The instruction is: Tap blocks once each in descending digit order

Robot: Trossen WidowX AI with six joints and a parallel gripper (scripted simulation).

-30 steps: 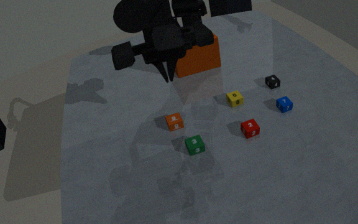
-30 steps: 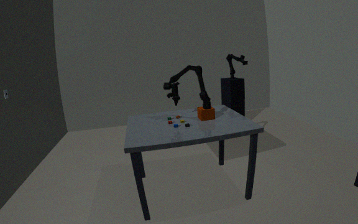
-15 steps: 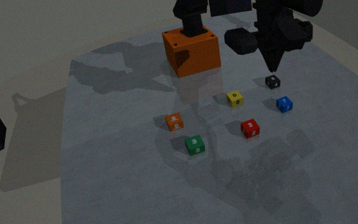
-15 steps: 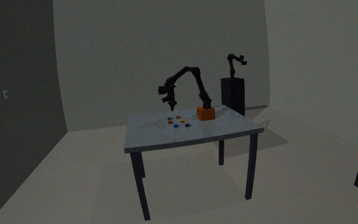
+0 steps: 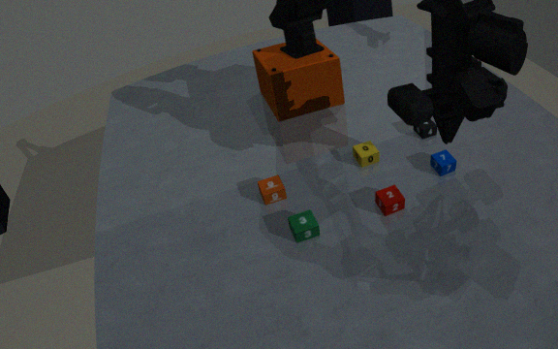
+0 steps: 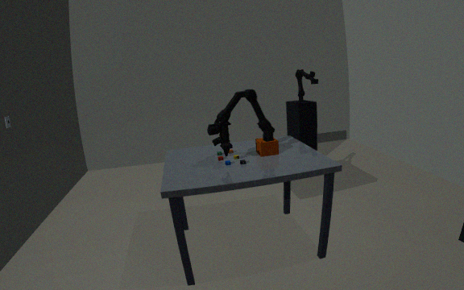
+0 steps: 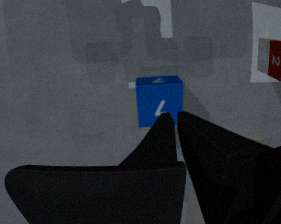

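The blue block is 10 mm behind my gripper tip and 50 mm below it. The rest, counted from my gripper tip: red block 120 mm to the right, 50 mm below; then yellow block 100 mm behind, 80 mm to the right, 50 mm below; then black block 100 mm behind, 50 mm to the left, 50 mm below.
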